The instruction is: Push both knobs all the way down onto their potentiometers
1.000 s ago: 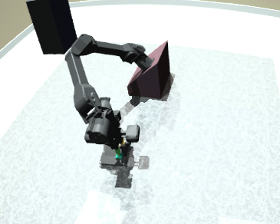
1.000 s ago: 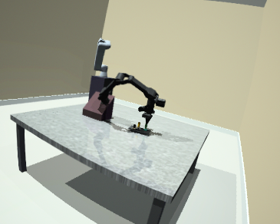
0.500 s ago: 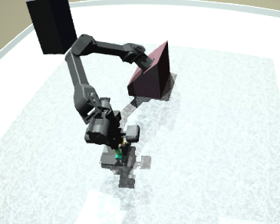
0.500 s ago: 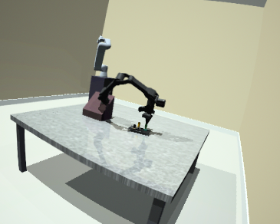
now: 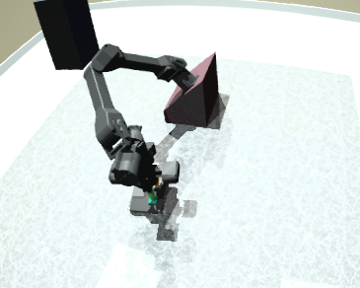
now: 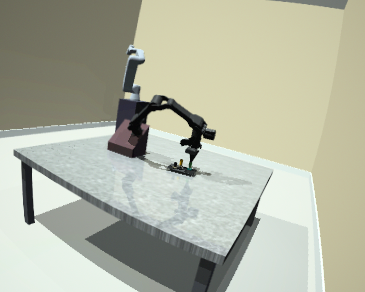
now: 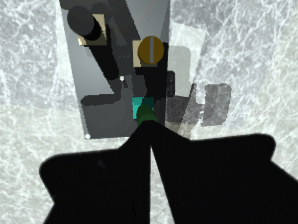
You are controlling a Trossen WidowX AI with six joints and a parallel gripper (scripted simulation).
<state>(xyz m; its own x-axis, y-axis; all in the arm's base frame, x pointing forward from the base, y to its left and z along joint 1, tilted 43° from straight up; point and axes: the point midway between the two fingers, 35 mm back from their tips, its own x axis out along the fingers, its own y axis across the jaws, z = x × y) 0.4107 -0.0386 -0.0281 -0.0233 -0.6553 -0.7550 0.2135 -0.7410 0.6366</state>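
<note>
My gripper tip is 2 cm above the green knob. The rest, counted from my gripper tip: yellow knob: 6 cm behind, 1 cm to the right, 1 cm below.
</note>
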